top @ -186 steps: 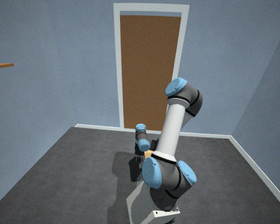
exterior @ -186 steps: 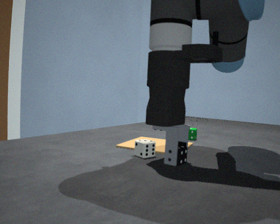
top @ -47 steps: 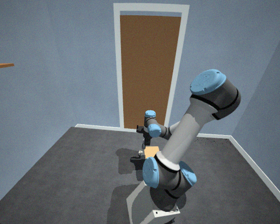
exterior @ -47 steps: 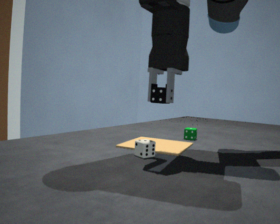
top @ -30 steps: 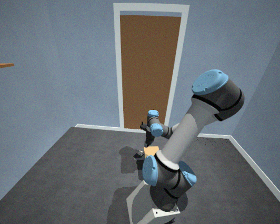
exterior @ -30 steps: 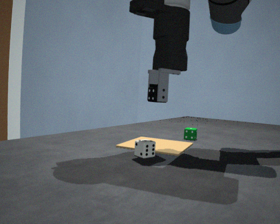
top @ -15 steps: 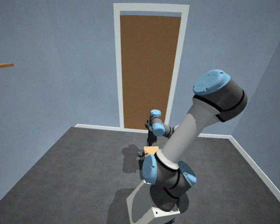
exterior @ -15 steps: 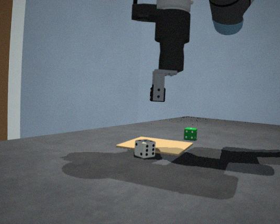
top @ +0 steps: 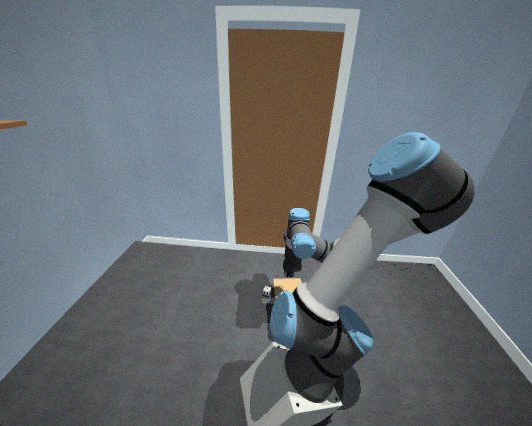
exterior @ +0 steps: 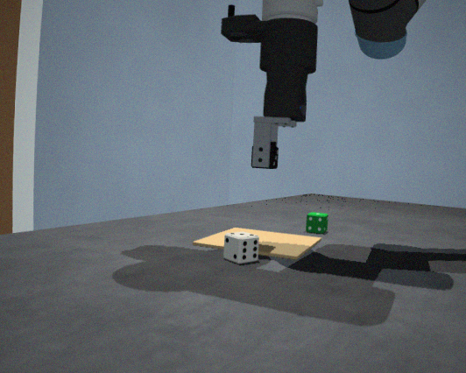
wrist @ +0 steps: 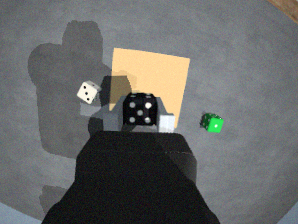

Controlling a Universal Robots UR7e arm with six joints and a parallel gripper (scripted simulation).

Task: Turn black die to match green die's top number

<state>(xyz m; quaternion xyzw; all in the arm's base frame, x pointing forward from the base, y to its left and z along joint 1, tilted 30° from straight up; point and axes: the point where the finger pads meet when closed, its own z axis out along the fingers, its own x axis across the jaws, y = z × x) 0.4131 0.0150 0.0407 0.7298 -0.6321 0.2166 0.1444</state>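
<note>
The tan mat is 120 mm below my hand and 10 mm to the right of it. Round my hand: white die: 110 mm below, 100 mm to the left, 10 mm behind; then black die: right at my hand; then green die: 150 mm to the right, 110 mm below, 40 mm behind.
</note>
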